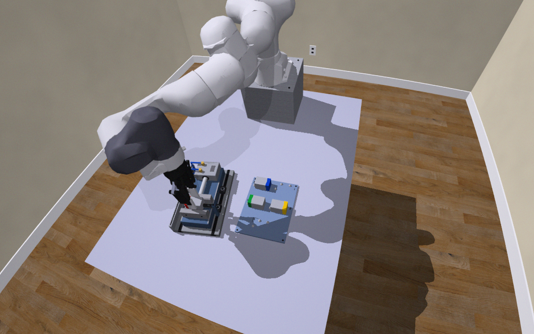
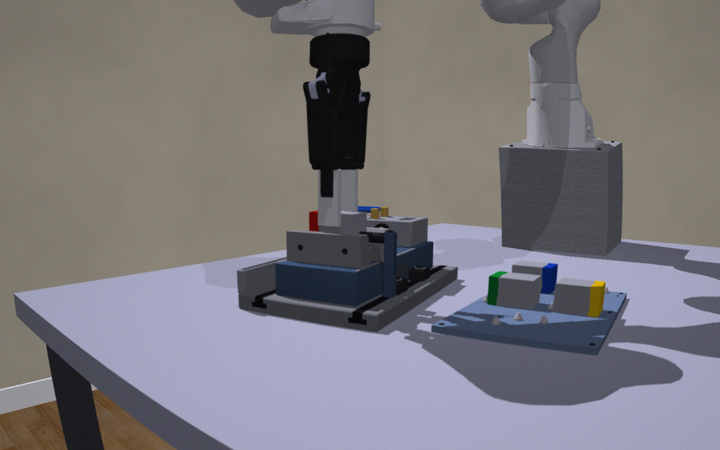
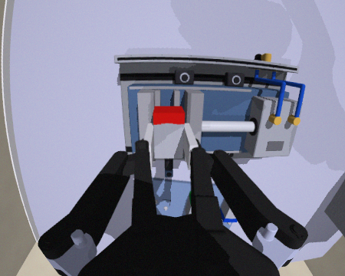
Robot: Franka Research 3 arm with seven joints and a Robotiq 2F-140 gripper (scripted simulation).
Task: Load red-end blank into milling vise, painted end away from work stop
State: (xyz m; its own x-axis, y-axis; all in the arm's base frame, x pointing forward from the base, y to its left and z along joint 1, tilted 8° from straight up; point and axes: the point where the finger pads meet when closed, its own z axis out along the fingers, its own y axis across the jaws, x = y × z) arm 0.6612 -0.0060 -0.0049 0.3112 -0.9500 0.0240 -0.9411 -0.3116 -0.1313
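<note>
Right now the red-ended blank is 40 mm below my hand. Round my hand: hosed end block (160 mm behind, 60 mm below, 50 mm to the right); then fixed jaw (60 mm below, 30 mm ahead, 10 mm to the left); then blue work stop rod (80 mm below, 60 mm to the left, 20 mm behind).
</note>
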